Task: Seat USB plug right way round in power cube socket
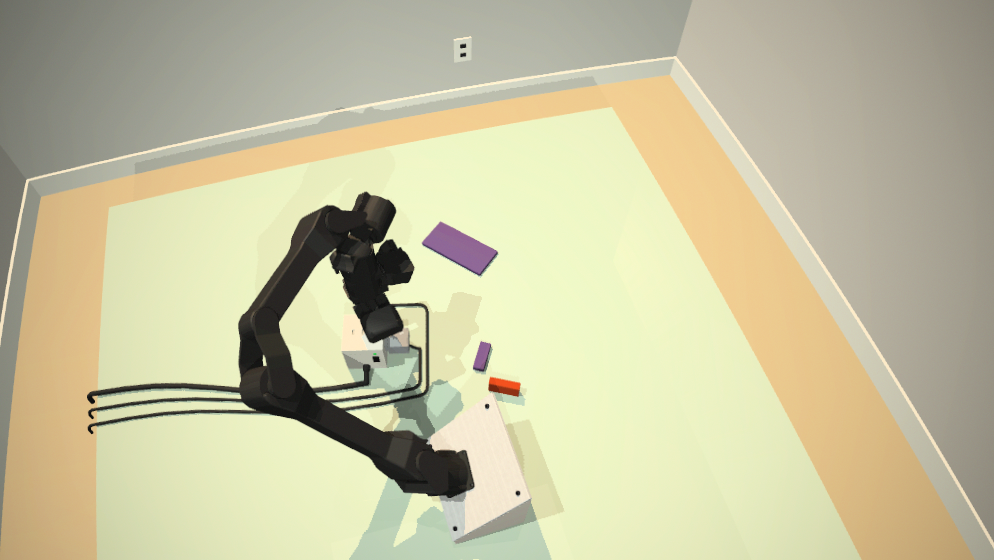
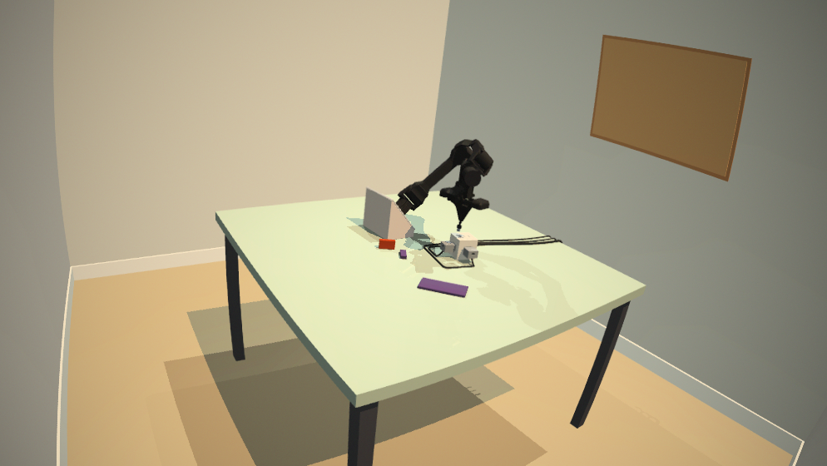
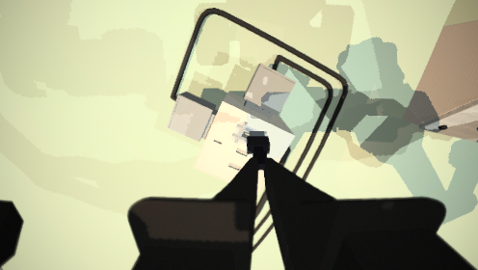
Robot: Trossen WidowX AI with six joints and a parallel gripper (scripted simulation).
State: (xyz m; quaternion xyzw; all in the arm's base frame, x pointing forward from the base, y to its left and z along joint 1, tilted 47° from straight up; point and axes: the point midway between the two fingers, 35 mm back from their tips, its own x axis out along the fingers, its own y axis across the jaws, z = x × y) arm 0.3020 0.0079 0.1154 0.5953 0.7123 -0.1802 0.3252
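The black USB plug lies 2 cm below my gripper tip. The rest, counted from my gripper tip: orange block 21 cm to the right, 14 cm behind, 12 cm below; USB socket 7 cm below, 1 cm to the left; purple slab 21 cm to the right, 21 cm ahead, 13 cm below.
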